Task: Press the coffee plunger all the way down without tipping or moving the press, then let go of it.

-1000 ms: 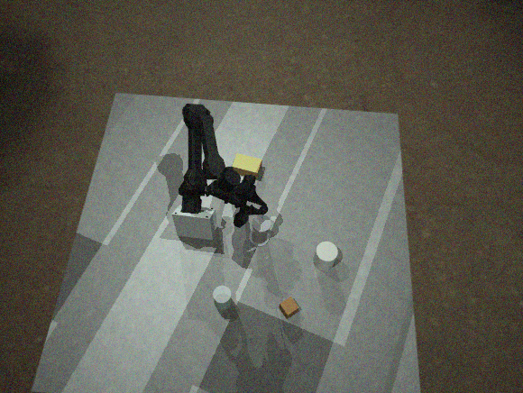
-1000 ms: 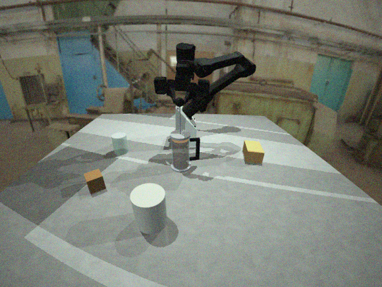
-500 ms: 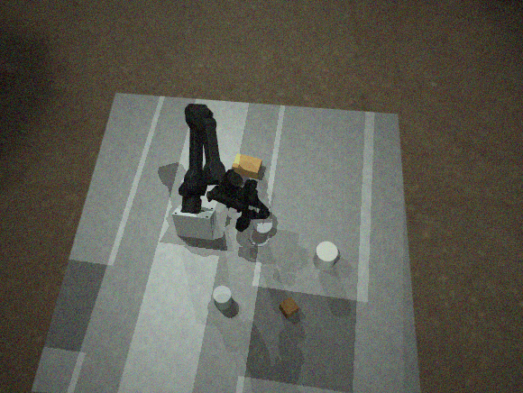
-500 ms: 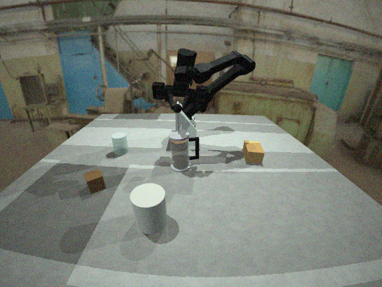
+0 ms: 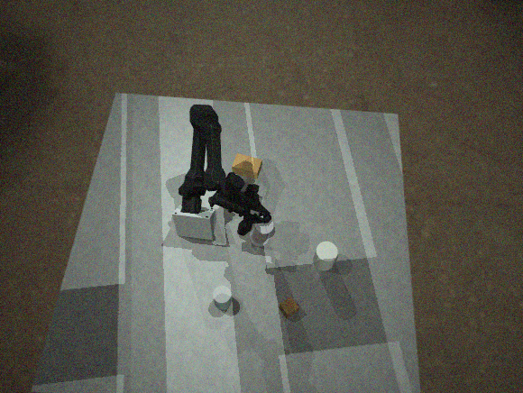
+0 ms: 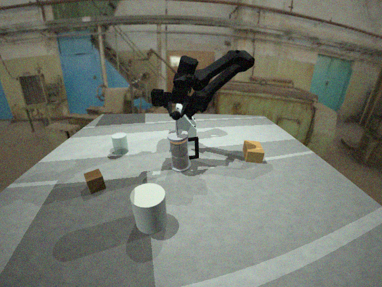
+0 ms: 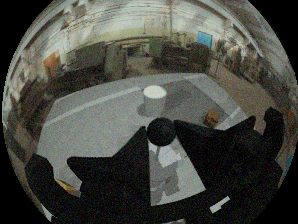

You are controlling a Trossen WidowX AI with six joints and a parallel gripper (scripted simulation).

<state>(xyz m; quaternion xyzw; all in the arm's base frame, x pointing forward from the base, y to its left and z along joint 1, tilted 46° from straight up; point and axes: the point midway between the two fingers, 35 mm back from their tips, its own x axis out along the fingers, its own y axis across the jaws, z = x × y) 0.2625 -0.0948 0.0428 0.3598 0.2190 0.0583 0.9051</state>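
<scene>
My gripper tip is now 20 mm past the coffee press, 20 mm to the right of it and 100 mm above it. Round my gripper tip: orange cube (100 mm ahead, 260 mm to the right, 180 mm below); orange block (110 mm behind, 330 mm to the left, 180 mm below).
</scene>
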